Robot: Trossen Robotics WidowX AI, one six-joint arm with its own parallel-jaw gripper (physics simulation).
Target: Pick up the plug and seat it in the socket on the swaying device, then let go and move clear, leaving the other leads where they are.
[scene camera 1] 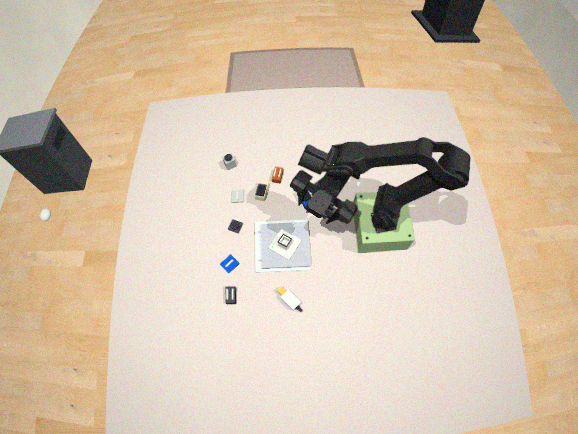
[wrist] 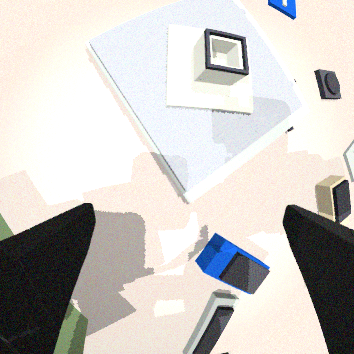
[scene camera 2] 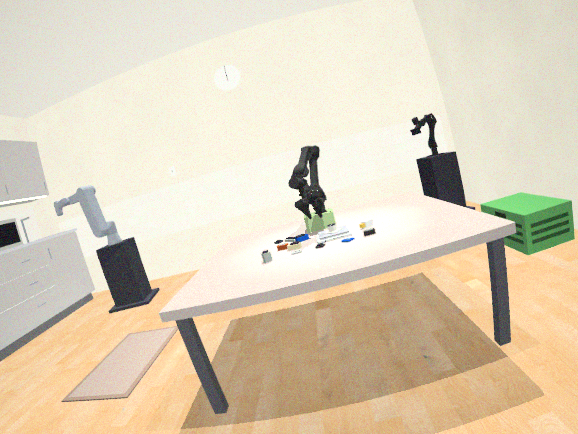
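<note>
The plug [scene camera 1: 290, 299] [scene camera 2: 369, 224], white with a yellow-orange tip and a dark tail, lies on the table beside the device in scene camera 1; it does not show in the wrist view. The device [scene camera 1: 270, 261] [wrist: 135, 75] is a flat pale blue-grey panel with a white edge. On its white square plate stands the socket [scene camera 1: 283, 246] [wrist: 227, 70], a raised square opening with a black rim. My gripper [scene camera 1: 324, 200] [scene camera 2: 312, 213] [wrist: 192, 214] is open and empty above the table, beside the device on the side away from the plug, over a blue block [wrist: 215, 255].
A pale bar with a dark inset [wrist: 211, 320] lies near the blue block. Beige [scene camera 1: 261, 191], orange-red [scene camera 1: 278, 174], grey [scene camera 1: 229, 161], dark [scene camera 1: 235, 226], flat blue [scene camera 1: 229, 263] and black [scene camera 1: 230, 295] pieces lie around the device. The green base [scene camera 1: 385, 244] carries my arm.
</note>
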